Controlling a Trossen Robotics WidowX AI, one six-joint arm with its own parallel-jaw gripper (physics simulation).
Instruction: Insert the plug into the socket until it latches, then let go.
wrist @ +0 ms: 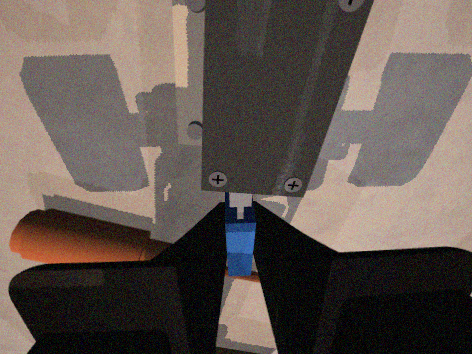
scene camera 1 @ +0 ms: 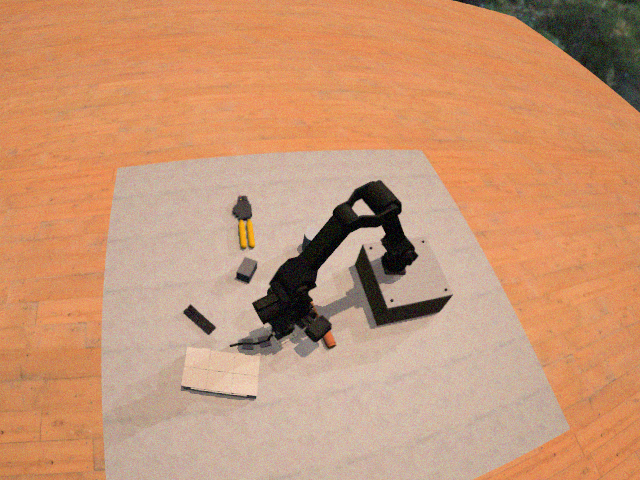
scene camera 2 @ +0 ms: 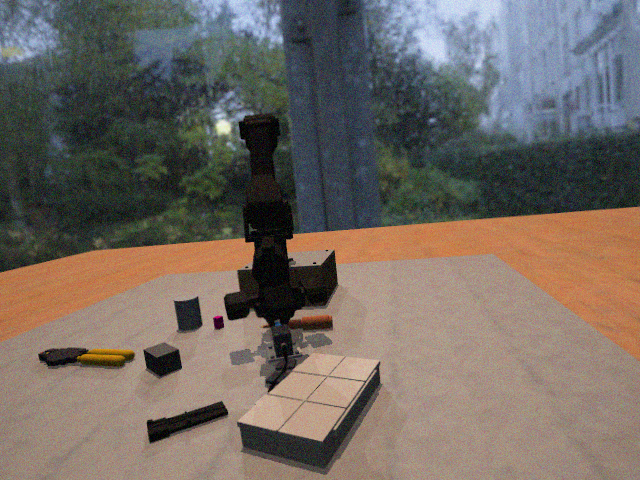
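Seen in the pictures: gripper, between the fingertips: (wrist: pixel 237 209) (scene camera 1: pixel 300 320); arm's base, origin of its link: (scene camera 1: pixel 393 265).
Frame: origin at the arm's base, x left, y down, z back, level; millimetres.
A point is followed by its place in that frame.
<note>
The blue plug (wrist: pixel 240 245) {x 126, y 71, z -263 mm} (scene camera 2: pixel 278 323) {x 122, y 73, z -253 mm} is upright between the fingertips of my gripper (wrist: pixel 237 209) {x 126, y 94, z -262 mm} (scene camera 2: pixel 277 320), which is shut on it. The socket is in a dark grey housing (wrist: pixel 265 100) {x 162, y 60, z -315 mm} (scene camera 2: pixel 282 342) {x 173, y 74, z -337 mm} with screws on its top and a thin black cable at its far end. In the wrist view the plug's pale metal part meets the housing's near edge. The plug's front end is hidden there, so how deep it sits in the socket cannot be told. In scene camera 1 the arm hides the plug, and the housing (scene camera 1: pixel 262 336) {x 176, y 98, z -368 mm} shows beside the gripper.
An orange screwdriver (scene camera 1: pixel 329 339) {x 193, y 77, z -192 mm} (scene camera 2: pixel 316 322) {x 183, y 86, z -206 mm} (wrist: pixel 80 237) {x 184, y 85, z -205 mm} lies close beside the gripper. A tiled box (scene camera 1: pixel 221 372) {x 295, y 70, z -475 mm} (scene camera 2: pixel 310 395) {x 291, y 70, z -496 mm} stands beyond the cable. A dark bar (scene camera 1: pixel 199 319) {x 133, y 95, z -542 mm}, a grey cube (scene camera 1: pixel 247 269) {x -22, y 69, z -410 mm}, yellow-handled pliers (scene camera 1: pixel 245 222) {x -213, y 89, z -419 mm} and a magenta cylinder (scene camera 2: pixel 218 322) {x -48, y 89, z -220 mm} are nearby.
</note>
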